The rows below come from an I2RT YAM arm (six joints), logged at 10 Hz.
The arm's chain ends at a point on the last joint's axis. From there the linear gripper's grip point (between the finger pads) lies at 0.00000 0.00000 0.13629 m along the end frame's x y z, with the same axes.
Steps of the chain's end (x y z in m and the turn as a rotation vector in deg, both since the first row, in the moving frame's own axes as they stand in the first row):
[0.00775 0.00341 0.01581 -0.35 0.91 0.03]
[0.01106 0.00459 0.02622 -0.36 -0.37 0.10]
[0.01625 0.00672 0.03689 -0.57 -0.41 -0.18]
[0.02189 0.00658 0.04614 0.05 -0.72 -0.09]
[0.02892 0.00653 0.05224 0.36 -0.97 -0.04]
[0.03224 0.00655 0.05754 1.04 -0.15 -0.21]
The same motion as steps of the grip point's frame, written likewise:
[0.00991 0.00424 0.01579 -0.35 0.91 0.03]
[0.01018 0.00545 0.02621 -0.36 -0.37 0.10]
[0.01528 0.00808 0.03688 -0.57 -0.41 -0.18]
[0.02018 0.00646 0.04613 0.05 -0.72 -0.09]
[0.02661 0.00567 0.05222 0.36 -0.97 -0.04]
[0.03188 0.00408 0.05752 1.04 -0.15 -0.21]

